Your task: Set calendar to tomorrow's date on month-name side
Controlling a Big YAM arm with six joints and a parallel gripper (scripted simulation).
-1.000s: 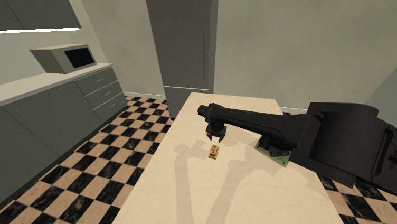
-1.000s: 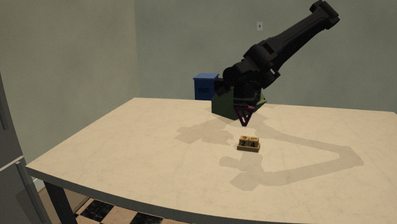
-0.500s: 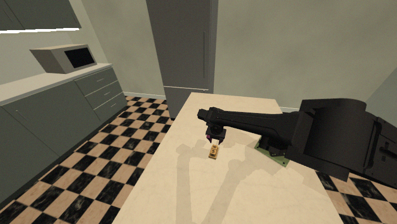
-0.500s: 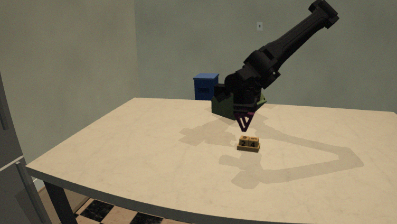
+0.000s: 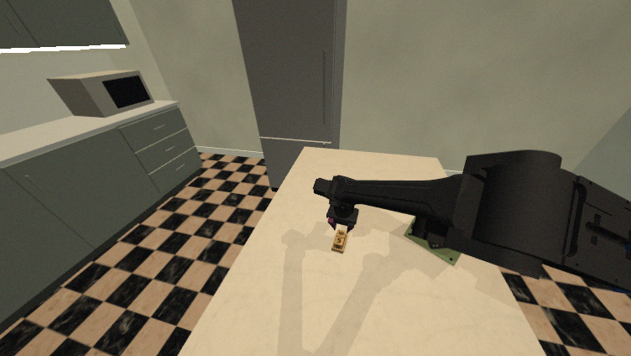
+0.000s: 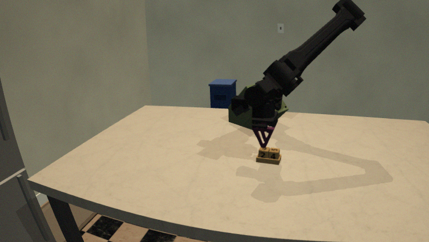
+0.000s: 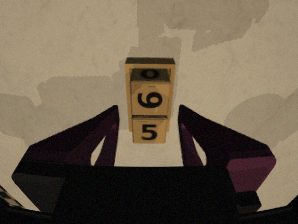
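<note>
Right now my hand is 4 cm above the cube. Round my hand: wooden tray (6 cm below, 2 cm to the left).
</note>
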